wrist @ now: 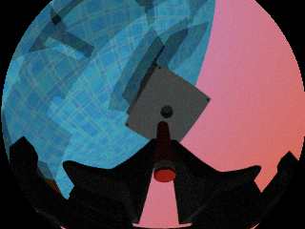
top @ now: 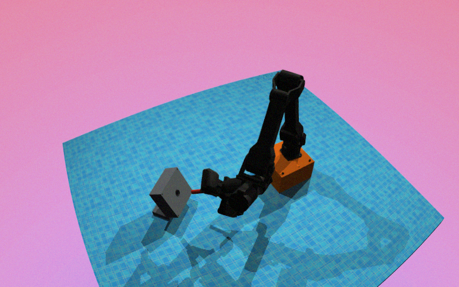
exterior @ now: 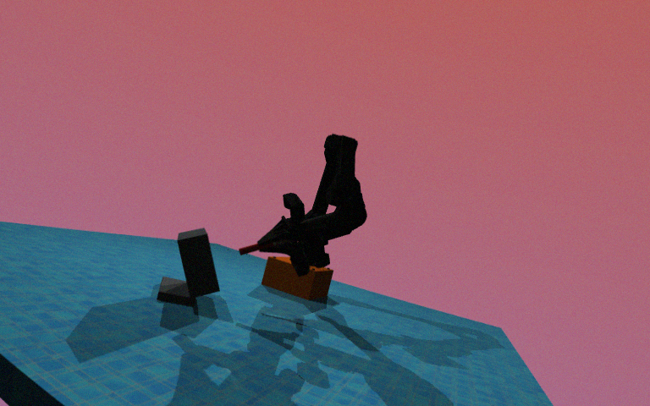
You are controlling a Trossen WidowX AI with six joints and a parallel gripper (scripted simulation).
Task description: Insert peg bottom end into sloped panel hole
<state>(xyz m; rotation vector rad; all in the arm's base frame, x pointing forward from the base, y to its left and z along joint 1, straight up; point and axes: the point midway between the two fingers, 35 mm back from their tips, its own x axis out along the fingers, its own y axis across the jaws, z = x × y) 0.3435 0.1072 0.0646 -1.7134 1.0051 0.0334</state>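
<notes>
My gripper tip is 90 mm short of the grey sloped panel, 70 mm to the left of it and 50 mm above it. The rest, counted from my gripper tip: red round peg: 10 mm to the left, 10 mm behind, 10 mm above.
</notes>
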